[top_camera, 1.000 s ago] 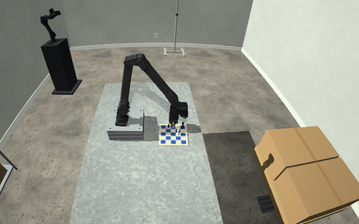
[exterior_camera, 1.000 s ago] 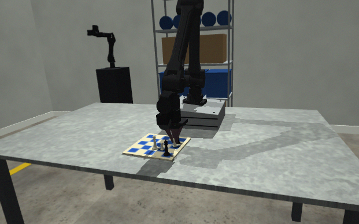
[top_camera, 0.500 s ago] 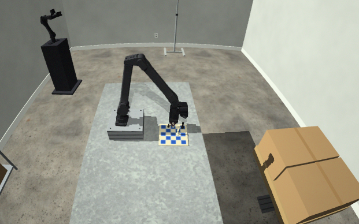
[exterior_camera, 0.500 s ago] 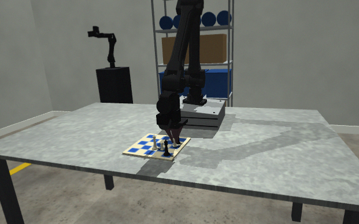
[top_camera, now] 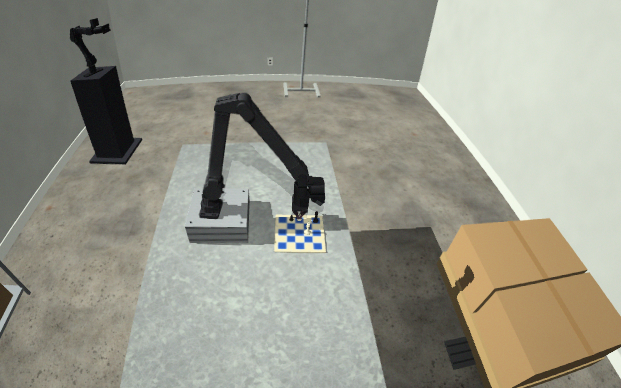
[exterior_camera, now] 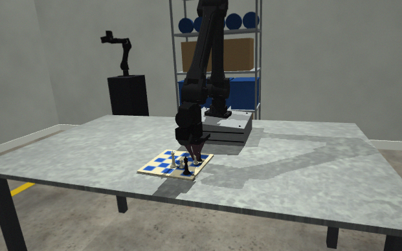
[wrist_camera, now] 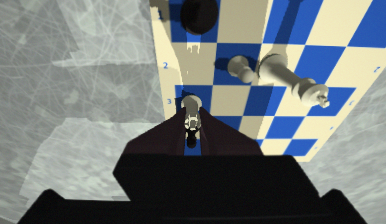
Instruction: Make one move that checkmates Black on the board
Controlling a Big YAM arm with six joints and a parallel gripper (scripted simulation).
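My hand is 10 mm above the white crowned piece. From my hand the other things lie so: white pawn (40 mm to the right, 40 mm ahead, 10 mm below); tall black piece (80 mm ahead, 10 mm above); black pawn (30 mm behind, 10 mm below).
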